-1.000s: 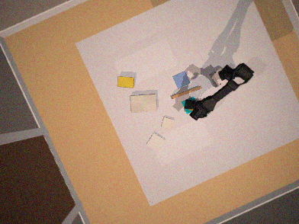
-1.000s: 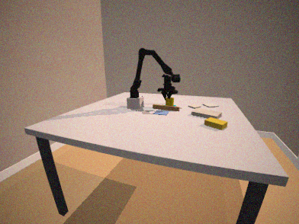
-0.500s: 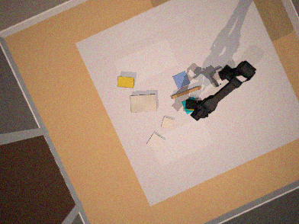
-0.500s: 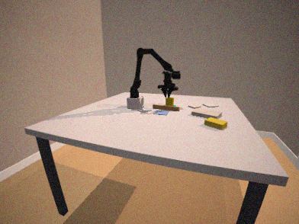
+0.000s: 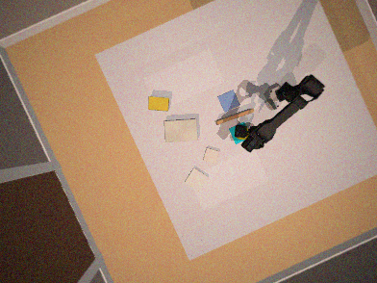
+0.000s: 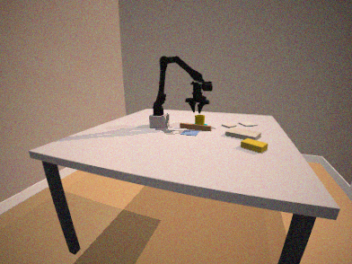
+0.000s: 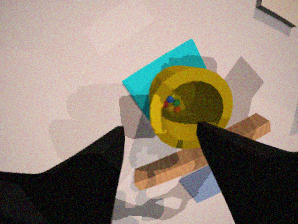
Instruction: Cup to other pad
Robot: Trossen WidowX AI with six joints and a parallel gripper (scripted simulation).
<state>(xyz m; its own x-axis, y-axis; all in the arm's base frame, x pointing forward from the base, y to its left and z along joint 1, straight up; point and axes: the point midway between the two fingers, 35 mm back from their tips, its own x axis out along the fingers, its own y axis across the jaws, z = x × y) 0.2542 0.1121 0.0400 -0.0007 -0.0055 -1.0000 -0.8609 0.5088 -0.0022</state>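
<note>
Now: the olive-yellow cup 2 cm ahead of my gripper tip, 1 cm to the right of it and 5 cm below it. Also, from my gripper tip: thin brown wooden bar (2 cm ahead, 11 cm to the right, 8 cm below); then cyan pad (3 cm ahead, 1 cm to the right, 10 cm below); then blue pad (1 cm ahead, 21 cm to the right, 10 cm below).
</note>
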